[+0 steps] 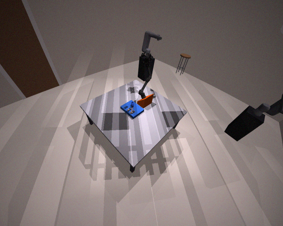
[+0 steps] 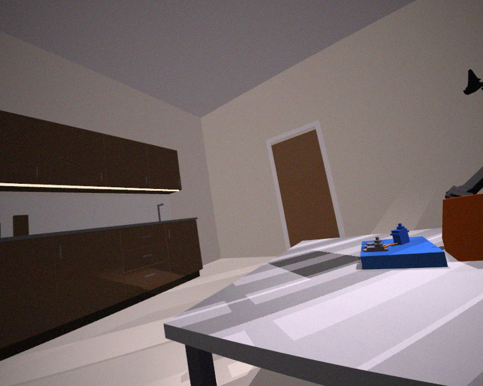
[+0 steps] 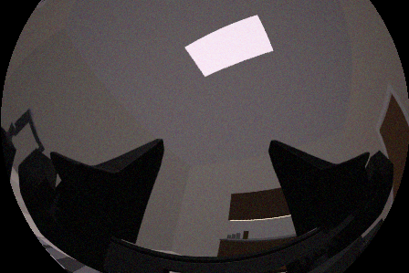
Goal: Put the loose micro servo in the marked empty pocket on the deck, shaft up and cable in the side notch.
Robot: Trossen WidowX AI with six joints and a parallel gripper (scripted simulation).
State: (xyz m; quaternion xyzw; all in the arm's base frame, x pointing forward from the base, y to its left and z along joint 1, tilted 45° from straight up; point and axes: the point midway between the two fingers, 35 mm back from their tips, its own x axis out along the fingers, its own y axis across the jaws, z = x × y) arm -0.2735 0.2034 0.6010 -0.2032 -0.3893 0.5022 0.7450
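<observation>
The blue deck is 430 mm ahead of my gripper tip, 280 mm to the left of it and 710 mm below it.
</observation>
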